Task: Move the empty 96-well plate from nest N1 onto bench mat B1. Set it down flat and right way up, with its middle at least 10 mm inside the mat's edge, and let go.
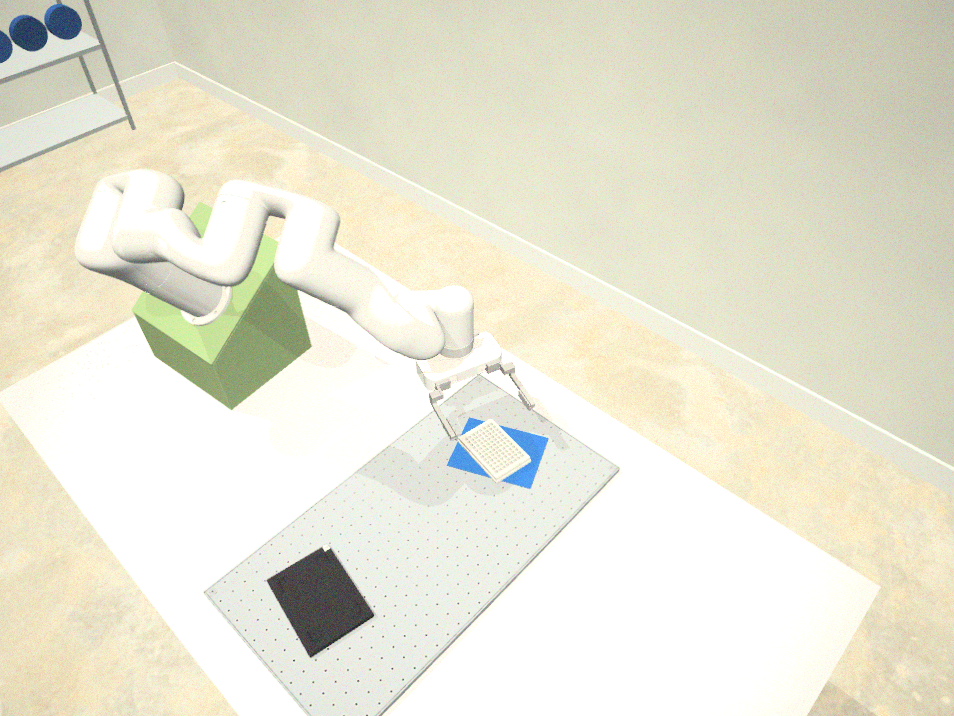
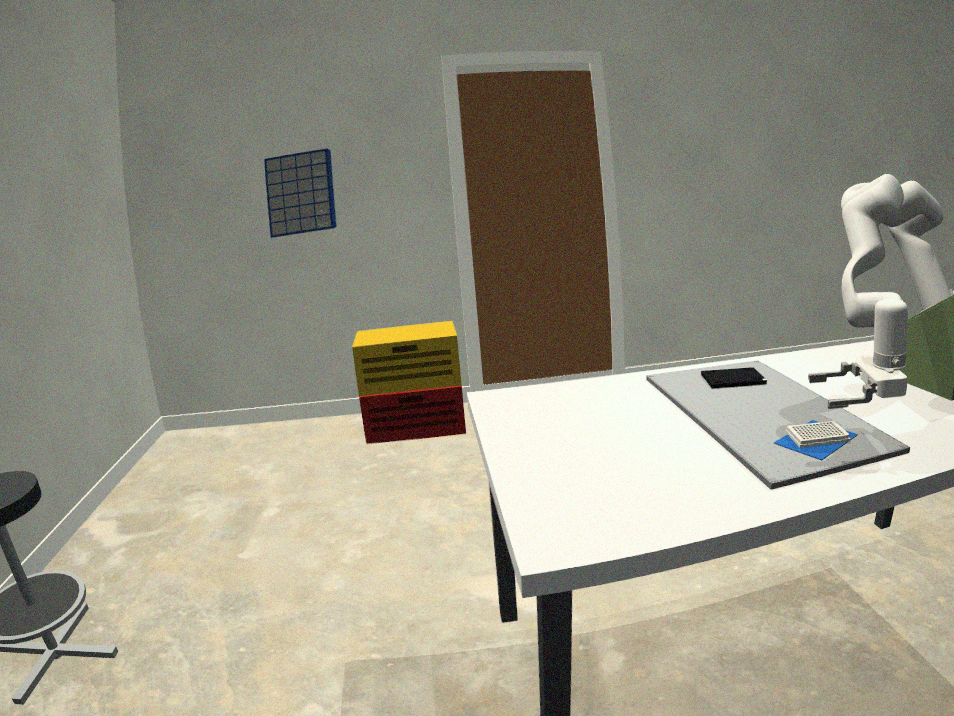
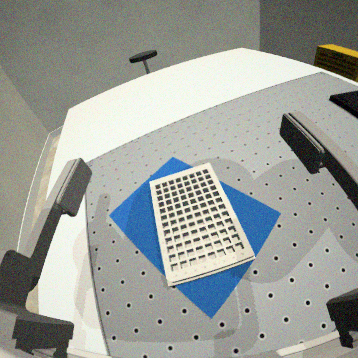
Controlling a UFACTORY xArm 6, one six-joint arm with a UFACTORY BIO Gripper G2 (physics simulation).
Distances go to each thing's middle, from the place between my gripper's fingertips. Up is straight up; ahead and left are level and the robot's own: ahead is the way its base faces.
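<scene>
My hand is 1 cm past the 96-well plate [image 1: 488,444] and 1 cm to the right of it, and sits 9 cm above it. The black nest [image 1: 318,597] is 5 cm ahead of my hand, 42 cm to the right of it and 10 cm below it. Then there is the blue bench mat [image 1: 534,445], which I find 1 cm to the left of my hand and 10 cm below it.
</scene>
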